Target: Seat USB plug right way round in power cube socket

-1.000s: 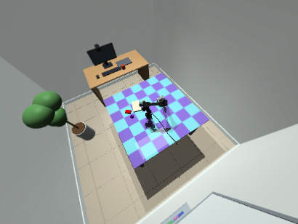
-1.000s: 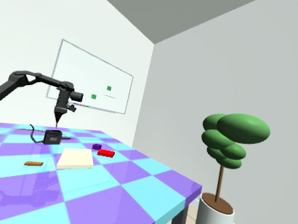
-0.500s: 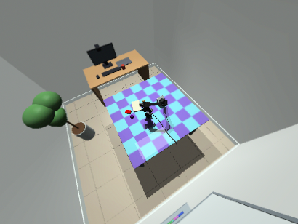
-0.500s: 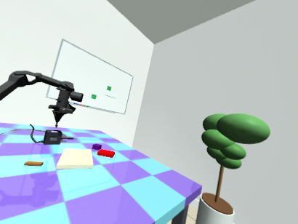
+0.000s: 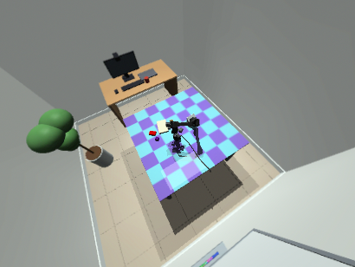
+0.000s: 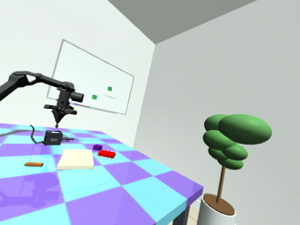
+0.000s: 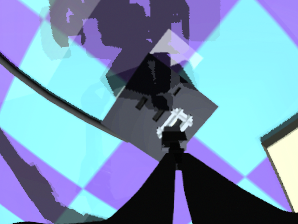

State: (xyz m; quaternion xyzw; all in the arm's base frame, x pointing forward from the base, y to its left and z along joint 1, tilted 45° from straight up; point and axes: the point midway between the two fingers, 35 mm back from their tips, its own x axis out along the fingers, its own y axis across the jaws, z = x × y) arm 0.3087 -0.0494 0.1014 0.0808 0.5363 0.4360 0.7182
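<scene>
Now: gripper tip 20 mm above the USB plug. Also, from my gripper tip: small purple block (220 mm ahead, 150 mm to the right, 120 mm below); white flat block (50 mm ahead, 270 mm to the right, 130 mm below); thin orange piece (110 mm behind, 280 mm to the right, 130 mm below).
</scene>
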